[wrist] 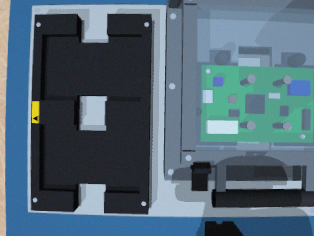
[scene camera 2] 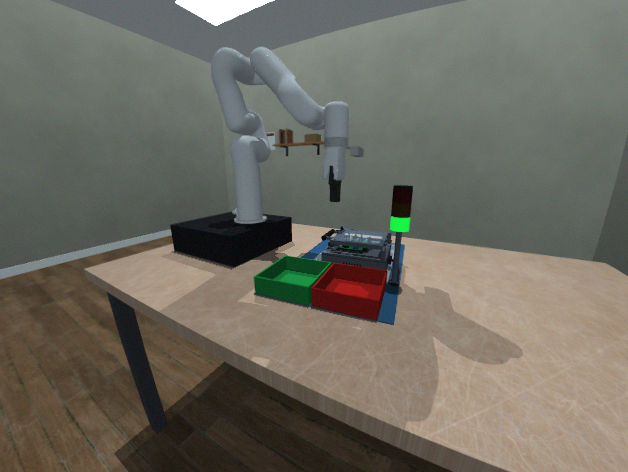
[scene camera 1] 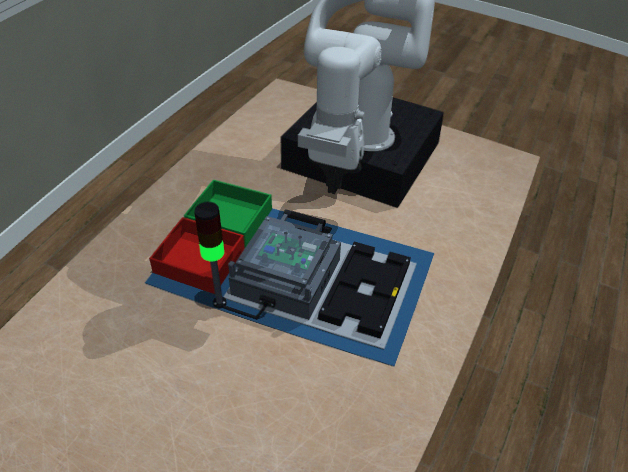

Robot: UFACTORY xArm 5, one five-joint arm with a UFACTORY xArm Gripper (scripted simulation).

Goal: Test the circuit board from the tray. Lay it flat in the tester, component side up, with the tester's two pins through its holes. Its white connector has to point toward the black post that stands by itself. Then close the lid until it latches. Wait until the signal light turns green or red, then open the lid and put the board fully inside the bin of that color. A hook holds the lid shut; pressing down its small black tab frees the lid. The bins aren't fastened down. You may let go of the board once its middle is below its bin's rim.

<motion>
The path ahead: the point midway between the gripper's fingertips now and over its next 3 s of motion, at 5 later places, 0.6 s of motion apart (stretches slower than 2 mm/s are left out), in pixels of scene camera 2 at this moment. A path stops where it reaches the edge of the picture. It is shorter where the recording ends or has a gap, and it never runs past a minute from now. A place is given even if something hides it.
My gripper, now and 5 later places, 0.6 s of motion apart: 334, 201; 334, 211; 334, 221; 334, 226; 334, 229; 334, 230
</motion>
